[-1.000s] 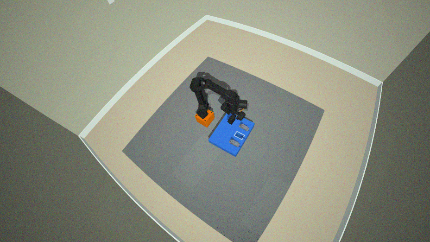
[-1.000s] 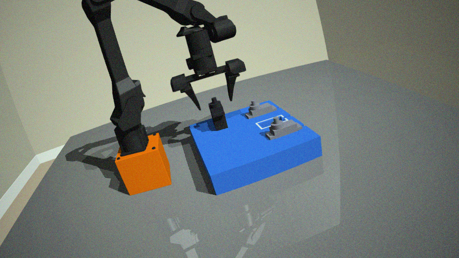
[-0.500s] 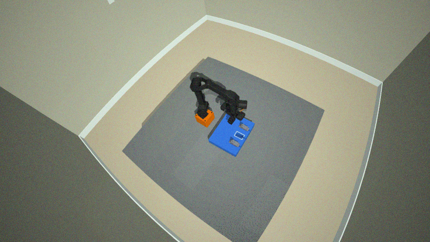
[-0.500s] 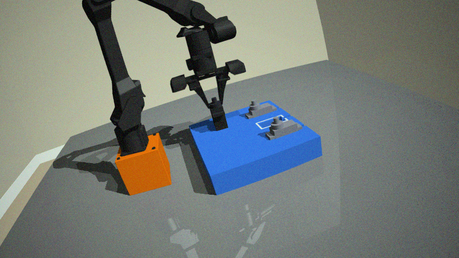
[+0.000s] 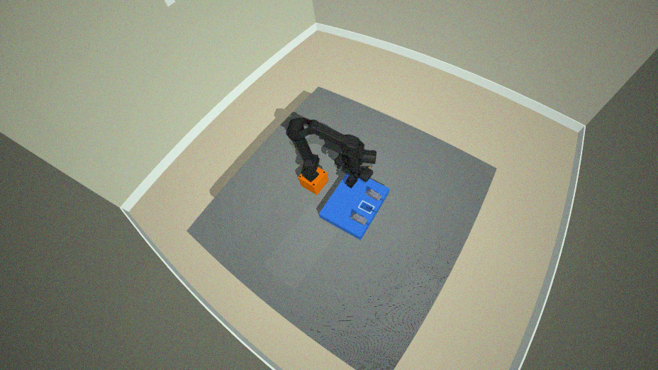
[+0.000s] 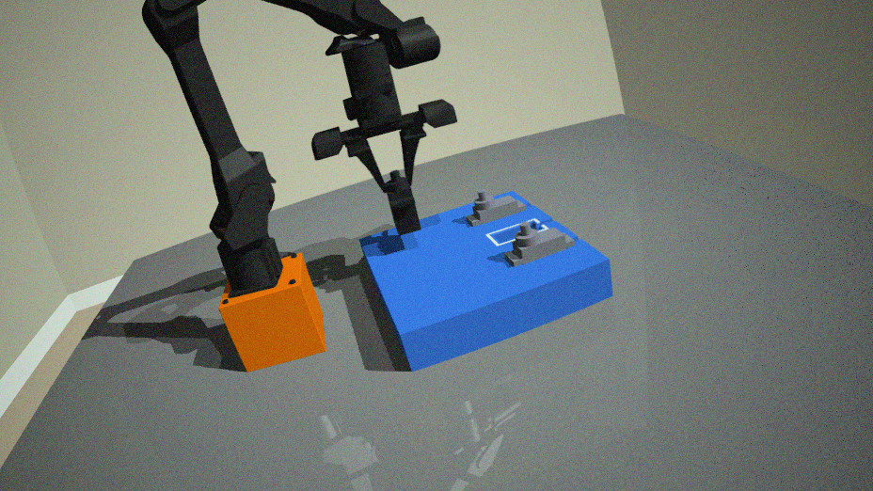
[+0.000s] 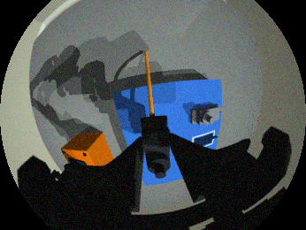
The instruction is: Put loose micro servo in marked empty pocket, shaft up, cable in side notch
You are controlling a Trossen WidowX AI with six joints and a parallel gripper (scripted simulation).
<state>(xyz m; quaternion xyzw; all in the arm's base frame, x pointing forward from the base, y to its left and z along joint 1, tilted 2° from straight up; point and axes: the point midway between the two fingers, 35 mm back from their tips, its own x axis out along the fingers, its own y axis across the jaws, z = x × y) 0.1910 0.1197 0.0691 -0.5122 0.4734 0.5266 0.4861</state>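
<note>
Right now my gripper tip is 30 mm short of the blue deck, 80 mm to the left of it and 100 mm above it.
</note>
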